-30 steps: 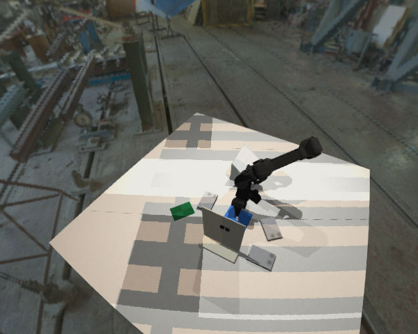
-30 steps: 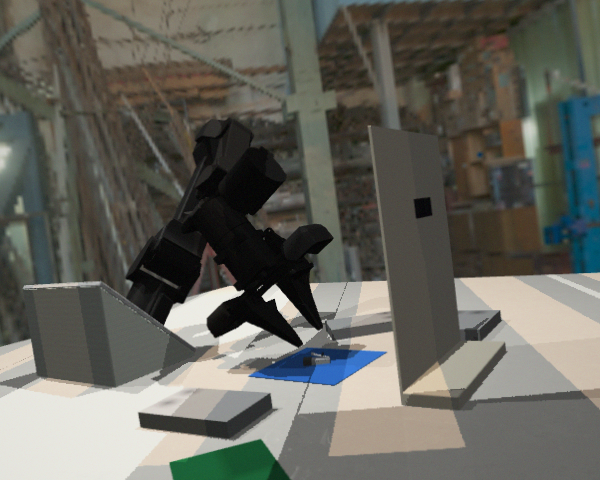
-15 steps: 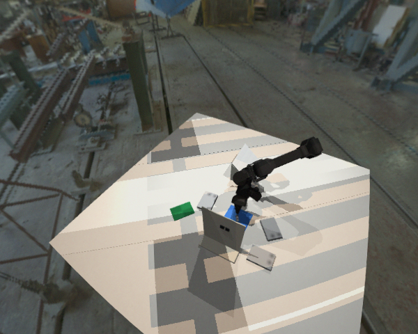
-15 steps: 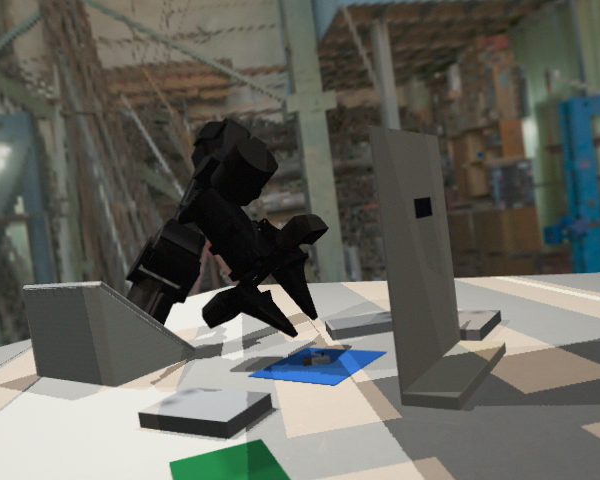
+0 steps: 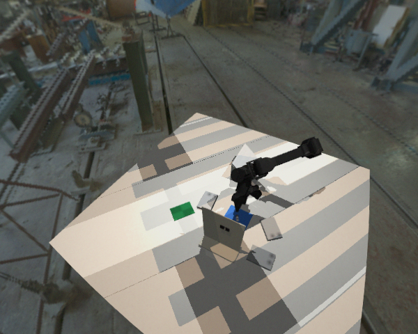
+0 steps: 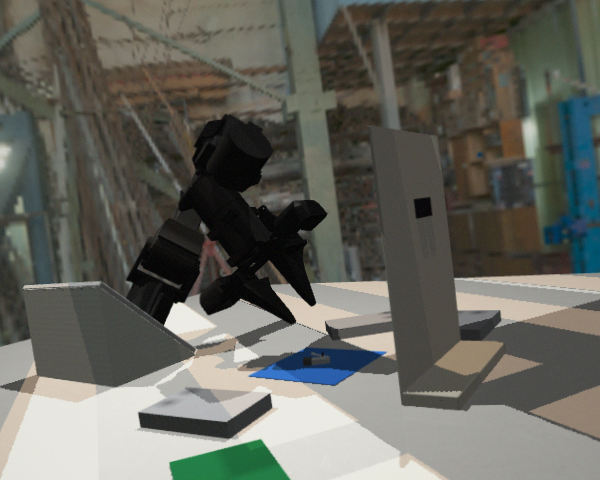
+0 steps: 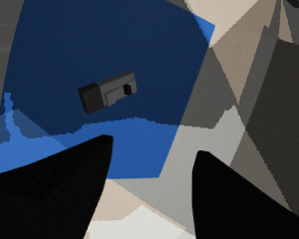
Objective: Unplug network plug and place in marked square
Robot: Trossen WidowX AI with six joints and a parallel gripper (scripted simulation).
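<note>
The network plug is 6 cm below my gripper tip, 1 cm to the left of it and 1 cm ahead of it. The rest, counted from my gripper tip: grey upright panel (16 cm ahead, 5 cm above, 1 cm to the right); blue square (6 cm below, 1 cm to the left, 1 cm ahead).
</note>
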